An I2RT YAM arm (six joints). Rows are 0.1 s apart.
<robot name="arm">
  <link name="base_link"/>
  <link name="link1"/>
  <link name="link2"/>
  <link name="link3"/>
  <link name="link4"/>
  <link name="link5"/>
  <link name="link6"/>
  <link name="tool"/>
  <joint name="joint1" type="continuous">
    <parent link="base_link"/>
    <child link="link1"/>
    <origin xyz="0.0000 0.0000 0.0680" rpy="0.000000 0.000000 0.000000"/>
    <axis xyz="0 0 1"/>
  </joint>
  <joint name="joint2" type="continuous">
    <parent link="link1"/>
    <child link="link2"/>
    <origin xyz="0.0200 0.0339 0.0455" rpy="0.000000 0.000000 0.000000"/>
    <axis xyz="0 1 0"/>
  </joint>
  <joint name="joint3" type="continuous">
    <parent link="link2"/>
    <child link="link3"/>
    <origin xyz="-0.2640 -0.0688 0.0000" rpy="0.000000 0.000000 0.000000"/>
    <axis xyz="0 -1 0"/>
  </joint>
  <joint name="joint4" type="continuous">
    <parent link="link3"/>
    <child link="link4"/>
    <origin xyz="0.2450 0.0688 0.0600" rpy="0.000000 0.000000 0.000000"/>
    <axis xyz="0 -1 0"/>
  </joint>
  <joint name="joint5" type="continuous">
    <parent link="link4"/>
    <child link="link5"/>
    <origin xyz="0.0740 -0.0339 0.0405" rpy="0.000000 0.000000 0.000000"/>
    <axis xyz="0 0 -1"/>
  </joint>
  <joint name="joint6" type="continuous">
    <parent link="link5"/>
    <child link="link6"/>
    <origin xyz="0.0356 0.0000 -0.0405" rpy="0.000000 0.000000 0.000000"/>
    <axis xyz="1 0 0"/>
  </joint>
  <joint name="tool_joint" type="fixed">
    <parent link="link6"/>
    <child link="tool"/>
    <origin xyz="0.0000 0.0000 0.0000" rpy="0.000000 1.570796 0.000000"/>
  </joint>
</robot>
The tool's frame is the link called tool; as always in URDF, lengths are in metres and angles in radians. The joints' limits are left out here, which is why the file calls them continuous.
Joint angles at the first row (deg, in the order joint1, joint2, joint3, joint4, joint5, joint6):
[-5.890, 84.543, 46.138, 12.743, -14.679, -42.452]
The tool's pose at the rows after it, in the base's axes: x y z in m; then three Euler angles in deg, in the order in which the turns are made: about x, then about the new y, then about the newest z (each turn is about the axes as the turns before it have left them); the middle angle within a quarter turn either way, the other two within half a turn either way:
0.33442 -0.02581 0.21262 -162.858 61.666 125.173
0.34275 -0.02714 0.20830 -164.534 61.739 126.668
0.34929 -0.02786 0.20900 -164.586 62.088 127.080
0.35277 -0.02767 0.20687 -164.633 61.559 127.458
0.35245 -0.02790 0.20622 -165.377 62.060 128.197
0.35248 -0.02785 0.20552 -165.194 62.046 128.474
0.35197 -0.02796 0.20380 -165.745 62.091 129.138
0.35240 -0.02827 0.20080 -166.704 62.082 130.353
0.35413 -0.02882 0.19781 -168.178 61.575 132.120
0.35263 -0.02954 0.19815 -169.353 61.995 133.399
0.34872 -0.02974 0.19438 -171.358 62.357 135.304
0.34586 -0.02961 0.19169 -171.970 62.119 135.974
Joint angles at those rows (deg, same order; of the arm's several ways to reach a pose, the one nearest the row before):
[-5.801, 88.754, 48.072, 12.918, -13.187, -42.363]
[-5.801, 91.044, 49.305, 13.884, -12.394, -42.364]
[-5.801, 92.369, 50.708, 14.152, -12.304, -41.924]
[-5.713, 93.339, 51.416, 13.888, -12.305, -41.660]
[-5.713, 93.339, 51.065, 14.676, -11.867, -41.485]
[-5.713, 93.427, 50.976, 14.854, -11.954, -41.046]
[-5.713, 93.515, 50.628, 15.288, -11.692, -40.869]
[-5.712, 93.952, 50.361, 15.908, -11.250, -40.518]
[-5.712, 94.656, 50.624, 15.734, -10.636, -40.167]
[-5.800, 94.309, 50.188, 16.168, -10.110, -39.902]
[-5.801, 93.955, 48.698, 17.573, -9.142, -39.726]
[-5.800, 93.692, 47.816, 17.928, -8.877, -39.638]

